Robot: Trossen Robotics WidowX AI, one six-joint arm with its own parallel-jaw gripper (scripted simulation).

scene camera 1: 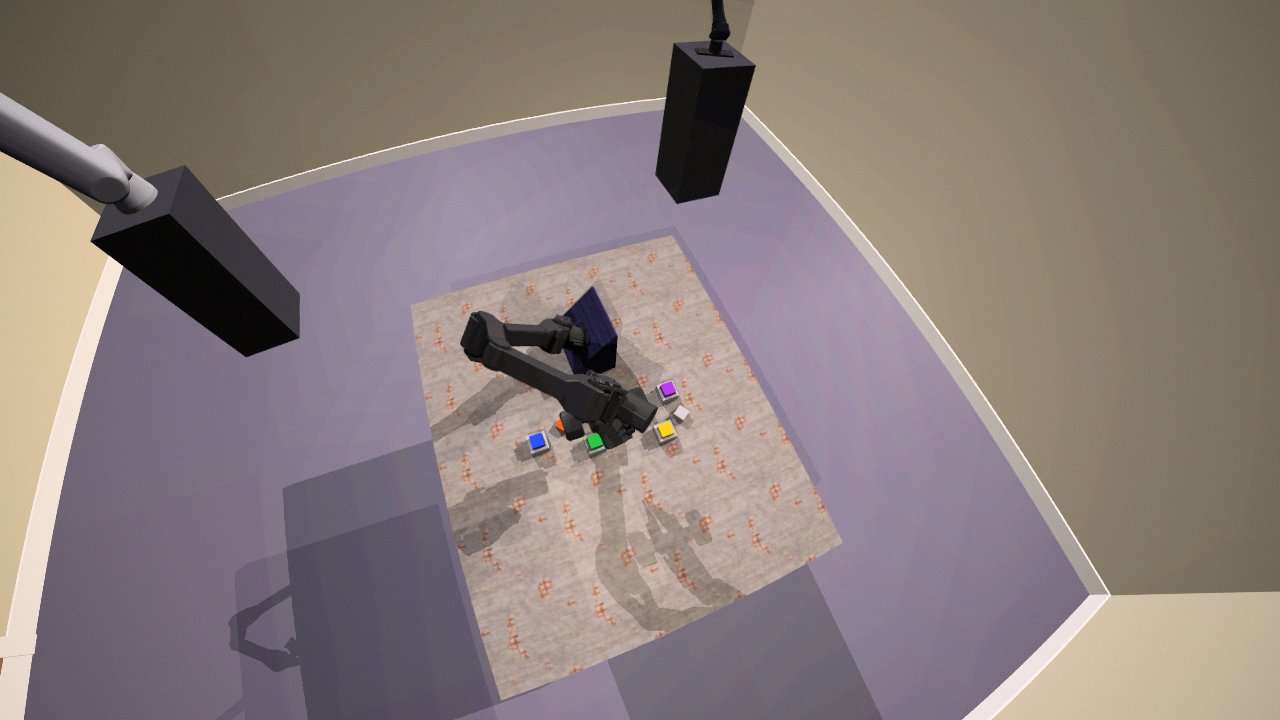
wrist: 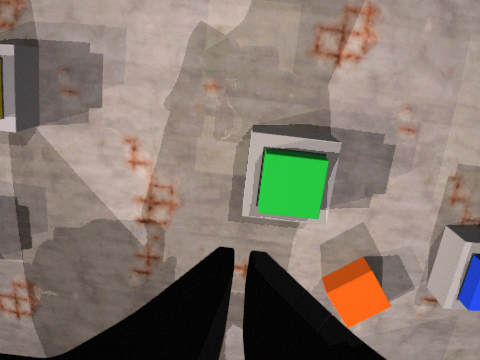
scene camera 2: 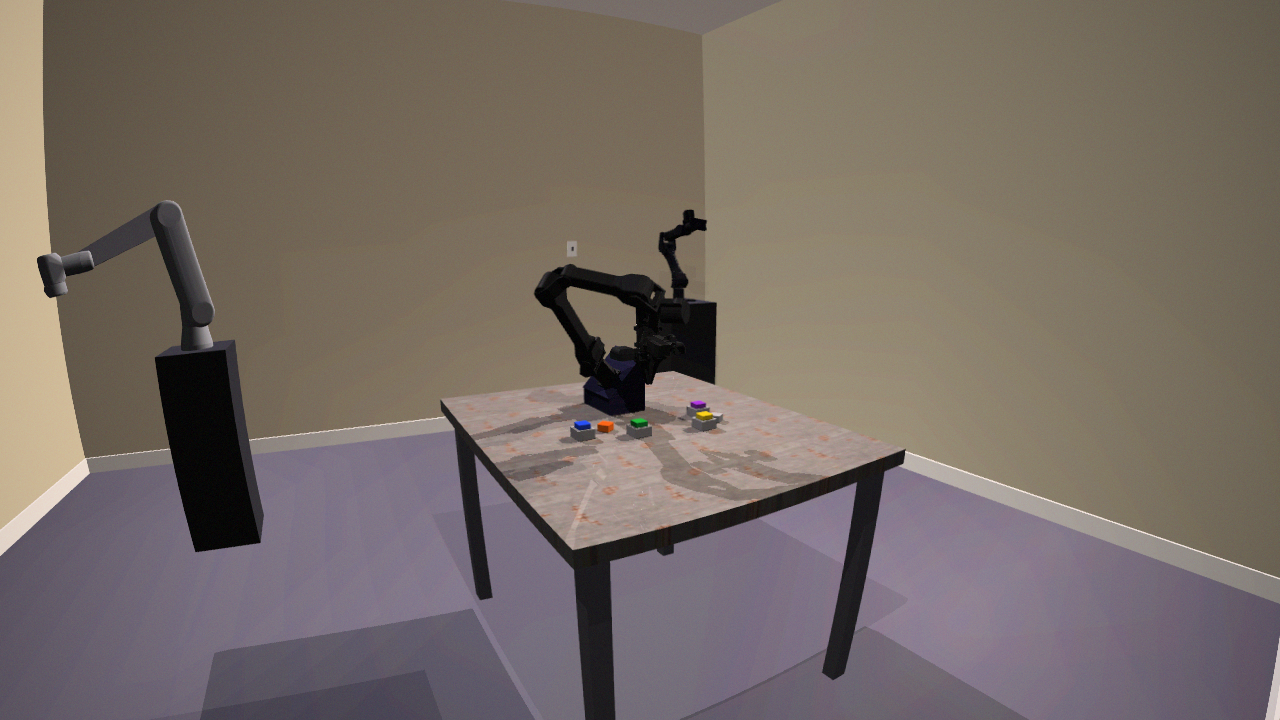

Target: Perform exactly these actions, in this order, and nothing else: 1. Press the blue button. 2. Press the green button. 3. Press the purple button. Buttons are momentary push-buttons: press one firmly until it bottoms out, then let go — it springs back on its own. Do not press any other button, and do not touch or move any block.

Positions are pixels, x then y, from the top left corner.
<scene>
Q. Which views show my gripper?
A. Scene camera 1, the wrist view and scene camera 2: all of them.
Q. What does my gripper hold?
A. Nothing.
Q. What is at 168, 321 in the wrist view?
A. My gripper.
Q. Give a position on an orange block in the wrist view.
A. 354, 290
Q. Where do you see a green button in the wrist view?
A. At 292, 184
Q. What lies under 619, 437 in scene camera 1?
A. My gripper.
</scene>
